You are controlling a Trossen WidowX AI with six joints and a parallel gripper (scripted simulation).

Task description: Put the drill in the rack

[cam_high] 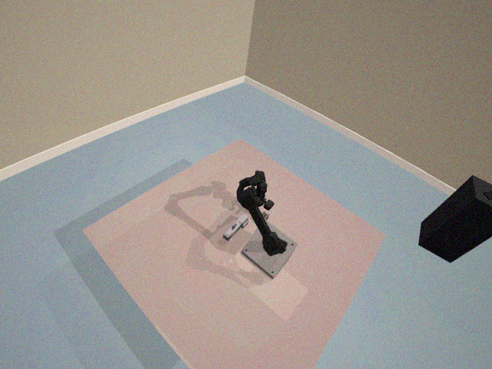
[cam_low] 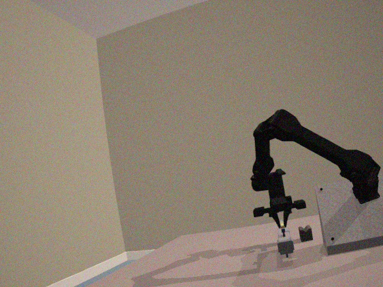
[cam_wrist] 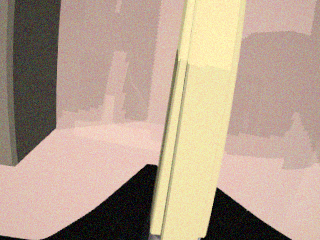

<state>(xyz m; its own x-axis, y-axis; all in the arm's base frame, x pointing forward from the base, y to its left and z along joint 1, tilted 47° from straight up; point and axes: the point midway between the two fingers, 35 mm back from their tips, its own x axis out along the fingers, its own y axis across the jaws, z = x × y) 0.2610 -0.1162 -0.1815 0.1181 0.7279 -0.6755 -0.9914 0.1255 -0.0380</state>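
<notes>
The drill lies 4 cm to the left of my gripper tip and 3 cm above it. From my gripper tip the other things lie so: rack: 7 cm behind, 4 cm to the left, 1 cm below; blue key: 23 cm to the left, 2 cm above, 1 cm ahead; grey holder block: 20 cm to the left, 1 cm ahead, 1 cm above.
</notes>
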